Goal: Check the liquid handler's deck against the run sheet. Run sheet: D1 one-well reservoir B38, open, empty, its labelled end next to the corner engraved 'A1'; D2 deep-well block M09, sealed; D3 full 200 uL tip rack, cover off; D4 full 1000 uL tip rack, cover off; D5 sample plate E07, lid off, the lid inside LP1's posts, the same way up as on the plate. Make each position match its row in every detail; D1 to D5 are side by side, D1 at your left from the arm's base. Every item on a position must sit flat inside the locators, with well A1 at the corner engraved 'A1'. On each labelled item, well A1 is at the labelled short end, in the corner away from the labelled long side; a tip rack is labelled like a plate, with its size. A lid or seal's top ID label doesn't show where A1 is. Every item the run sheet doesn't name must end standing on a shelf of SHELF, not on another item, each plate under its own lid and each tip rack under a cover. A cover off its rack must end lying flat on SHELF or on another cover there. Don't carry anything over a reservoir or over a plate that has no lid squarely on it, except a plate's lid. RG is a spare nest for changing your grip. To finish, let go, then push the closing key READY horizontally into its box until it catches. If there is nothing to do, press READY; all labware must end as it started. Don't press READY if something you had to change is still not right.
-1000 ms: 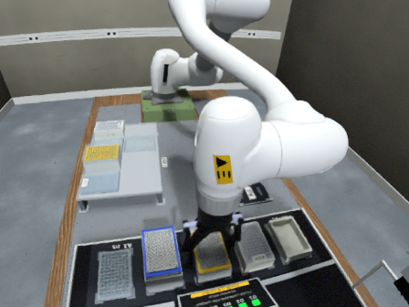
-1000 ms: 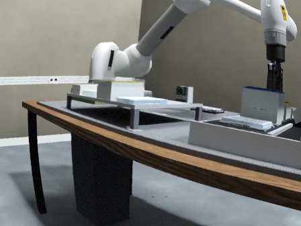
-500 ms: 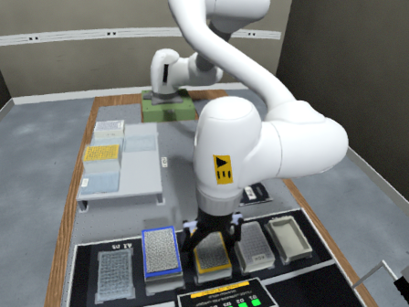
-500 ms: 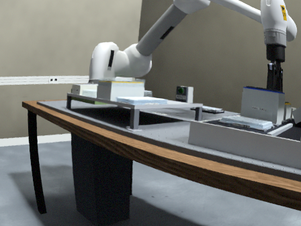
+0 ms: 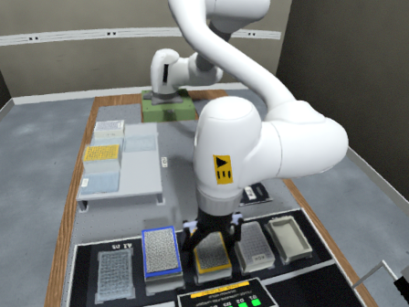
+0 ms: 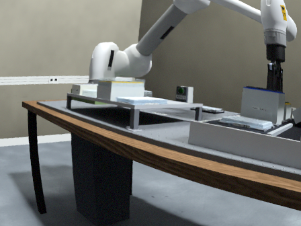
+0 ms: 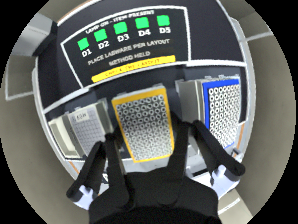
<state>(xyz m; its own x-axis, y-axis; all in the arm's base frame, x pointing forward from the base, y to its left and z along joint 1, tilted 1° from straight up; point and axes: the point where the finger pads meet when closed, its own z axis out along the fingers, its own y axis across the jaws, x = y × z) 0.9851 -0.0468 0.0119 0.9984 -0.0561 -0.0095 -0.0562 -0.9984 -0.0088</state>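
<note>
My hand is 1 cm to the left of the yellow-rimmed tip rack, 1 cm below it and 1 cm past it. From my hand the other things lie so: cream reservoir 25 cm to the left, 3 cm below, 1 cm ahead; blue-rimmed tip rack 13 cm to the right, 3 cm above, 1 cm behind; deep-well block 12 cm to the left, 1 cm below, 1 cm ahead.
</note>
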